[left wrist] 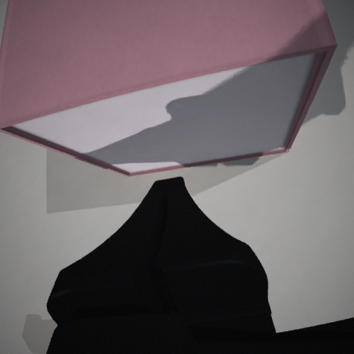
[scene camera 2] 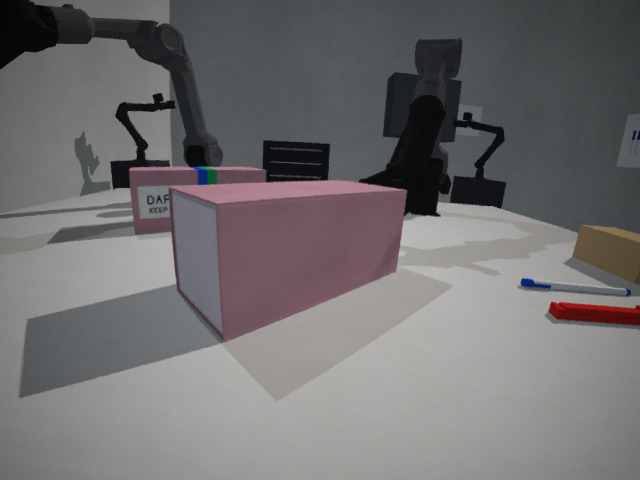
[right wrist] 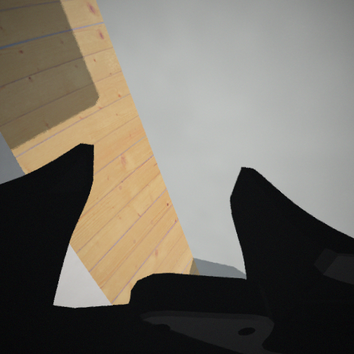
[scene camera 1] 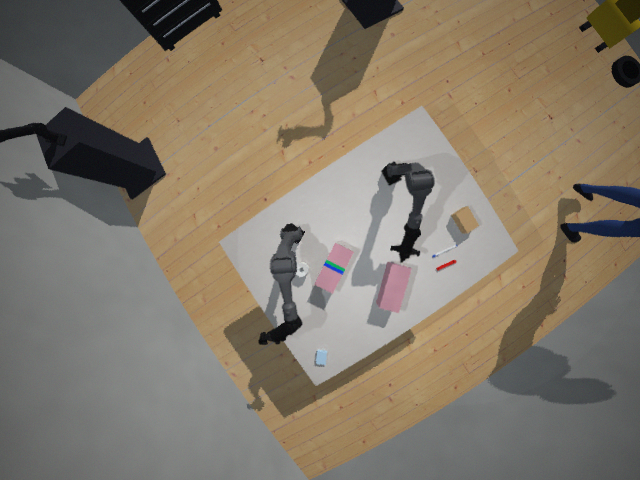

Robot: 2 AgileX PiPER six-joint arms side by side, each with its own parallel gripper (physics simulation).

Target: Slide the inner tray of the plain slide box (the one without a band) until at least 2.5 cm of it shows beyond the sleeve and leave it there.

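The plain pink slide box (scene camera 1: pixel 395 286) (scene camera 2: pixel 310 237) (left wrist: pixel 150 45) lies on the table with no band. Its pale tray end (scene camera 2: pixel 196 258) (left wrist: pixel 240 110) sits about level with the sleeve's rim, slightly recessed in the left wrist view. My left gripper (scene camera 1: pixel 404 259) (left wrist: pixel 172 195) is shut and empty, its tips close to the box's upper end in scene camera 1; whether they touch it is unclear. My right gripper (right wrist: pixel 166 173) is open and empty, beyond the table's lower-left edge. The banded pink box (scene camera 1: pixel 338 253) (scene camera 2: pixel 242 175), with green and blue stripes, lies left of the plain box.
A tan block (scene camera 1: pixel 464 219) (scene camera 2: pixel 610 248), a white and blue pen (scene camera 1: pixel 444 251) (scene camera 2: pixel 578 286) and a red stick (scene camera 1: pixel 445 265) (scene camera 2: pixel 594 312) lie right of the plain box. A light blue block (scene camera 1: pixel 321 357) lies near the table's lowest corner. A white ring (scene camera 1: pixel 305 271) lies beside the right arm.
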